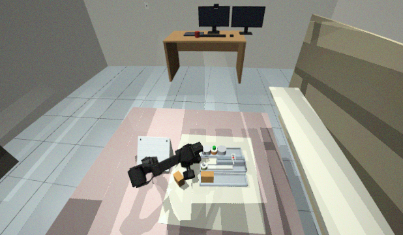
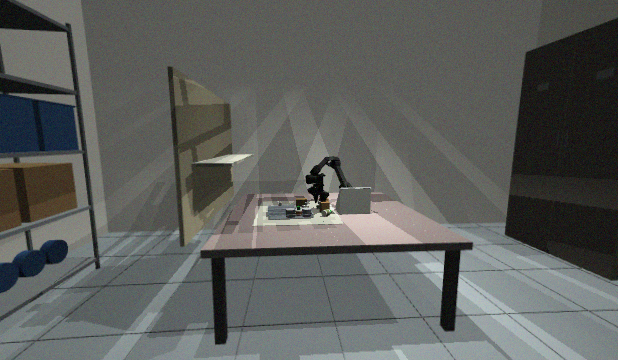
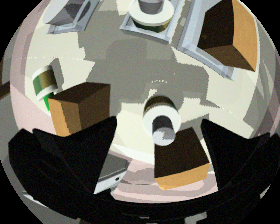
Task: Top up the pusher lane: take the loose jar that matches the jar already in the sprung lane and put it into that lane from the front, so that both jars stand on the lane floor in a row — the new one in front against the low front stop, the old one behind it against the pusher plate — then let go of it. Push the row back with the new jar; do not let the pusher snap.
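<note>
Now: the grey lane unit 250 mm ahead of my gripper tip, 60 mm to the left of it and 20 mm below it. Round my gripper tip: small red part 290 mm ahead, 70 mm to the left, 30 mm above.
</note>
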